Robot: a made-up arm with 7 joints. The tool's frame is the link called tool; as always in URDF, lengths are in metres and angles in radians. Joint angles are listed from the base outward. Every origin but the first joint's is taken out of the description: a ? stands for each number. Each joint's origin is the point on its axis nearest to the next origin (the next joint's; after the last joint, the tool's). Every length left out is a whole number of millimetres.
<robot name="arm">
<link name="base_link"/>
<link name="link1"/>
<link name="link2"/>
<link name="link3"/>
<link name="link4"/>
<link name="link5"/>
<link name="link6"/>
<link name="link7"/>
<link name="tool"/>
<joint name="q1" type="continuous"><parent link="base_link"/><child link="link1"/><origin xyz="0.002 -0.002 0.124" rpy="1.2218 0 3.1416"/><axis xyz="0 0 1"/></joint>
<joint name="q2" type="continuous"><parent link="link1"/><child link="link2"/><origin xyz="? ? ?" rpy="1.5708 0 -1.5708"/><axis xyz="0 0 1"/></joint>
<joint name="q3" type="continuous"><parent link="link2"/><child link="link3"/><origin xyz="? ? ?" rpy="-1.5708 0 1.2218"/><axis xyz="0 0 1"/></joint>
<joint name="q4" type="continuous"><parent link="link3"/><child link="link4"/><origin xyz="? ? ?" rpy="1.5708 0 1.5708"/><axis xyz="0 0 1"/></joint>
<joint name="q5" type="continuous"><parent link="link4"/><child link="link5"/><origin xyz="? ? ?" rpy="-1.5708 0 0"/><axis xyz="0 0 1"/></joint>
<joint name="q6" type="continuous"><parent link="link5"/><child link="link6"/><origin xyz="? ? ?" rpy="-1.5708 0 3.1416"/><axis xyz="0 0 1"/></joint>
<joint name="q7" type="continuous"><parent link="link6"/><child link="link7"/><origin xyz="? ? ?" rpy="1.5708 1.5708 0"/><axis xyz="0 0 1"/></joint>
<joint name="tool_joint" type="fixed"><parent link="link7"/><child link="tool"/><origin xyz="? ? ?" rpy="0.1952 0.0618 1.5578"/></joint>
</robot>
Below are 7 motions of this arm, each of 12 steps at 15 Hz.
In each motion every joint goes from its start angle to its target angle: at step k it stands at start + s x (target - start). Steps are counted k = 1, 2, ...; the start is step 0. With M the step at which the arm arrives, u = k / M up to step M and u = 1 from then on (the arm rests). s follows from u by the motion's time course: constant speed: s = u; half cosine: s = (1 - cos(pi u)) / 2; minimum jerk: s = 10 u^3 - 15 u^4 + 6 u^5.
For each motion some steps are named. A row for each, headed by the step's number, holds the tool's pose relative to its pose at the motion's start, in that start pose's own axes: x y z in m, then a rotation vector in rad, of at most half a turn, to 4 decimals.
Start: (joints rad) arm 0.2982 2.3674 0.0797 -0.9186 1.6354 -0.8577 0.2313
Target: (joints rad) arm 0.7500 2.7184 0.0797 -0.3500 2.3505 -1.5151 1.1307
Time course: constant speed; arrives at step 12
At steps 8, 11, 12:
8: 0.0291 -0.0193 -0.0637 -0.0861 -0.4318 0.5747
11: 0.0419 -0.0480 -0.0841 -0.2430 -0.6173 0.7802
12: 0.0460 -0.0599 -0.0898 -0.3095 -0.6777 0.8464

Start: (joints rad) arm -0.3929 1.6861 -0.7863 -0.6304 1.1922 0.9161 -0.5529
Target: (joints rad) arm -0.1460 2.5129 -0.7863 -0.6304 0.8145 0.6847 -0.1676
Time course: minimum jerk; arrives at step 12
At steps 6, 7, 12:
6: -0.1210 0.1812 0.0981 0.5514 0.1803 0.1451
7: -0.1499 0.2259 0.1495 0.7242 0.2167 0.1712
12: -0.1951 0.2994 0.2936 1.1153 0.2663 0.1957

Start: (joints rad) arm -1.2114 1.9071 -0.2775 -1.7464 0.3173 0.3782 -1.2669
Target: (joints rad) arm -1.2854 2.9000 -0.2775 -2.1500 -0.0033 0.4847 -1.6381
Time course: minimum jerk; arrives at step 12
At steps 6, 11, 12:
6: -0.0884 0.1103 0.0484 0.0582 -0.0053 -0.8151
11: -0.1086 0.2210 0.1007 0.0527 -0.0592 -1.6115
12: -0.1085 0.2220 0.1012 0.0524 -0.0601 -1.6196

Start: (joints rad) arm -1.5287 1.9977 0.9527 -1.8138 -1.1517 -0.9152 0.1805
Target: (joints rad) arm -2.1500 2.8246 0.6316 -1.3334 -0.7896 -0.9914 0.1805
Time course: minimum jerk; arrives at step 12
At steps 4, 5, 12:
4: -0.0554 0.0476 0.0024 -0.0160 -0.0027 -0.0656
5: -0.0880 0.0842 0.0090 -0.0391 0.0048 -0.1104
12: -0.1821 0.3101 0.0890 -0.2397 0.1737 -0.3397

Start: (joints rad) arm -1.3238 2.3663 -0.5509 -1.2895 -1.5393 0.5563 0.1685
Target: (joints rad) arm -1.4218 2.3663 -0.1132 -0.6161 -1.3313 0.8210 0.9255
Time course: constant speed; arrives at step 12
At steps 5, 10, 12:
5: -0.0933 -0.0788 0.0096 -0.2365 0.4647 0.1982
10: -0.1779 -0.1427 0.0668 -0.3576 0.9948 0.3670
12: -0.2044 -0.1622 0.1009 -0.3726 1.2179 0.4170

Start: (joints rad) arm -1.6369 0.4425 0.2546 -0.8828 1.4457 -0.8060 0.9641
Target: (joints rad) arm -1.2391 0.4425 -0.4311 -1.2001 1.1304 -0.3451 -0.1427
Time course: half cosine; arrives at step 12
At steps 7, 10, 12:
7: 0.0268 0.0798 0.1303 0.1896 0.5387 -1.1258
10: 0.0500 0.1125 0.2186 0.1461 0.8881 -1.5931
12: 0.0561 0.1181 0.2403 0.1205 0.9743 -1.6834

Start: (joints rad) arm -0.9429 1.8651 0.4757 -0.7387 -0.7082 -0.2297 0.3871
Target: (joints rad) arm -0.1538 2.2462 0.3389 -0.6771 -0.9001 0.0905 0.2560
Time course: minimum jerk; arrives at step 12
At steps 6, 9, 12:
6: 0.0606 -0.0248 -0.0239 -0.1300 -0.0780 -0.6016
9: 0.1256 -0.0741 -0.0337 -0.1610 -0.2314 -1.0561
12: 0.1437 -0.0919 -0.0332 -0.1577 -0.2854 -1.1679

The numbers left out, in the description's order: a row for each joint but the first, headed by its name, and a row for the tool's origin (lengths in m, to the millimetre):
q2: -0.012 0.009 0
q3: 0.317 -0.088 0
q4: 0.004 -0.041 0
q5: 0.021 -0.289 0
q6: -0.01 0.004 0
q7: -0.027 0.036 0
tool: -0.011 0.015 0

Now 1 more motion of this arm.
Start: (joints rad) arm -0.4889 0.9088 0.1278 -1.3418 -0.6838 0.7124 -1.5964
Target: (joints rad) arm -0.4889 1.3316 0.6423 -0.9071 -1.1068 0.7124 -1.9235
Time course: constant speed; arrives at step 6
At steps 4, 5, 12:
4: -0.1620 -0.1796 -0.0495 -0.4703 0.2044 -0.5088
5: -0.2067 -0.2176 -0.0458 -0.5949 0.2251 -0.6095
12: -0.2508 -0.2520 -0.0367 -0.7196 0.2334 -0.6980

